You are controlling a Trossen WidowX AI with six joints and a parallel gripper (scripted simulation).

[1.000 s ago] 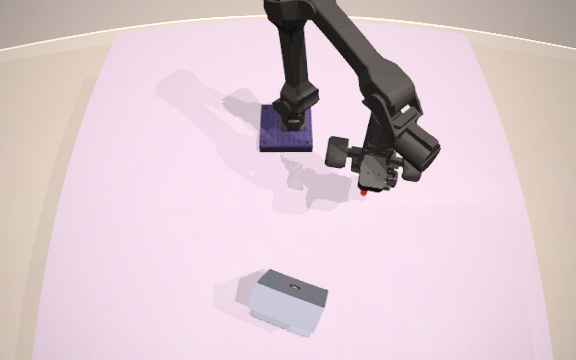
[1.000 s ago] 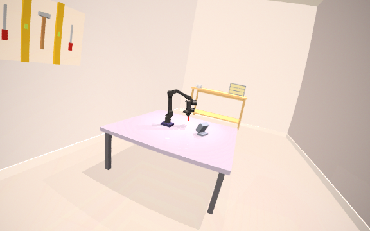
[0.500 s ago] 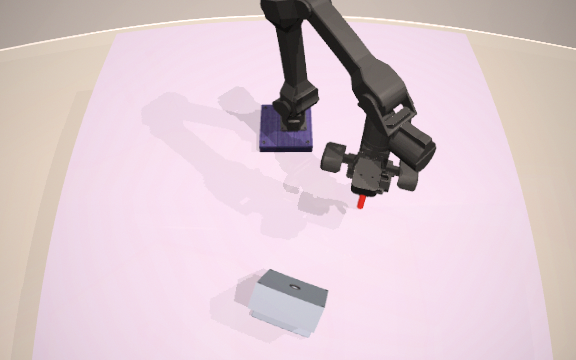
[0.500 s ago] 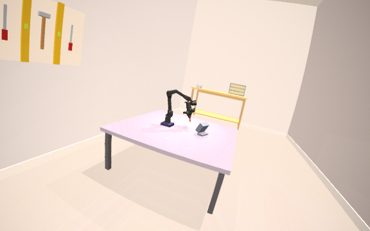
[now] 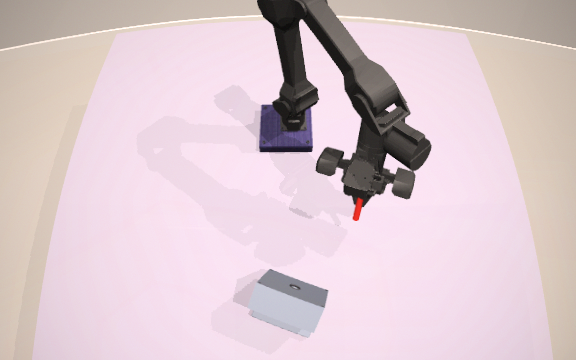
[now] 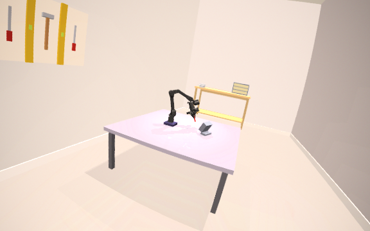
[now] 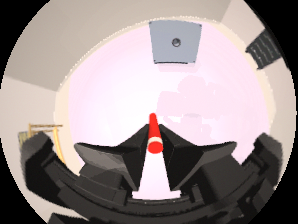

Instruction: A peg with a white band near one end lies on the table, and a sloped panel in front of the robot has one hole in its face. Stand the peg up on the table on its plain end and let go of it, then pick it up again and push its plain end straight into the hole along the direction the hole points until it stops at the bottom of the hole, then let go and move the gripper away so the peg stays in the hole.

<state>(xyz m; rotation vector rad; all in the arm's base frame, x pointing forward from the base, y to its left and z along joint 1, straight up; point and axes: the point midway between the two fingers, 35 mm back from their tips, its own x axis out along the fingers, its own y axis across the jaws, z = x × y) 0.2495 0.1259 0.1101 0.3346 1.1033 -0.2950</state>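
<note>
My gripper tip is now 180 mm short of the grey sloped panel, 140 mm to the left of it and 30 mm above it. Round my gripper tip: peg: 10 mm behind, 10 mm above.
</note>
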